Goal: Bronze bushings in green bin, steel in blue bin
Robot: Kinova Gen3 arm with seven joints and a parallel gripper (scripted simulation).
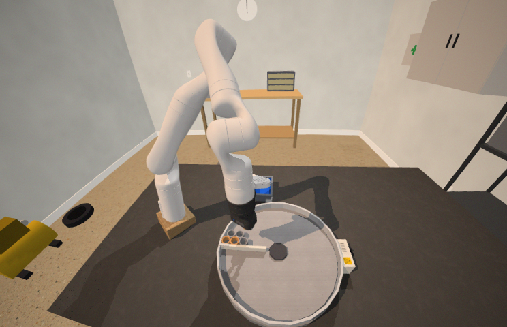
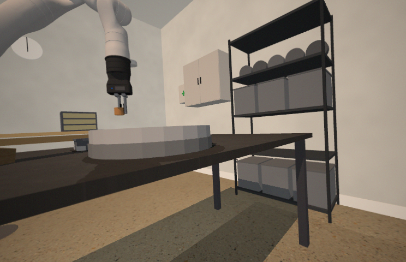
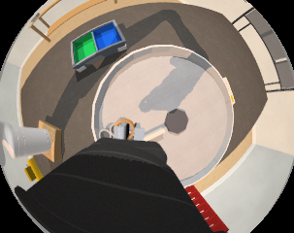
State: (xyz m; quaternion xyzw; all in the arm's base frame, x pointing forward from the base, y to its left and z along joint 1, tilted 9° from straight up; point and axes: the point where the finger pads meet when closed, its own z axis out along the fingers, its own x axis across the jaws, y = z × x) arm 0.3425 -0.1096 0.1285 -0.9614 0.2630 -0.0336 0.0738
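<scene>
Now: the green bin 310 mm to the left of my hand, 130 mm below it and 10 mm behind it. From my hand the other things lie so: turntable: 100 mm below, 100 mm ahead, 40 mm to the right.
</scene>
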